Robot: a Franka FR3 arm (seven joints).
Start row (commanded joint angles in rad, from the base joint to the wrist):
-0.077, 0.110, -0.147, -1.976, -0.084, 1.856, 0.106
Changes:
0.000, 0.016, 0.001, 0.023, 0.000, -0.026, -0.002
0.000, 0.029, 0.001, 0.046, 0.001, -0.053, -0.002
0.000, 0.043, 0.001, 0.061, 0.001, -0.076, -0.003
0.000, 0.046, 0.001, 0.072, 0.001, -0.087, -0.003
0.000, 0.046, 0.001, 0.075, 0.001, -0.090, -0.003
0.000, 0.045, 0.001, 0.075, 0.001, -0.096, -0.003
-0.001, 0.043, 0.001, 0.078, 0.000, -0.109, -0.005
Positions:
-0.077, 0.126, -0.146, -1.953, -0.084, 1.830, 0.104
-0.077, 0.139, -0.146, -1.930, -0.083, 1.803, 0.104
-0.077, 0.153, -0.146, -1.915, -0.083, 1.780, 0.103
-0.077, 0.156, -0.146, -1.904, -0.083, 1.769, 0.103
-0.077, 0.156, -0.146, -1.901, -0.083, 1.766, 0.103
-0.077, 0.155, -0.146, -1.901, -0.083, 1.760, 0.103
-0.078, 0.153, -0.146, -1.898, -0.084, 1.747, 0.101

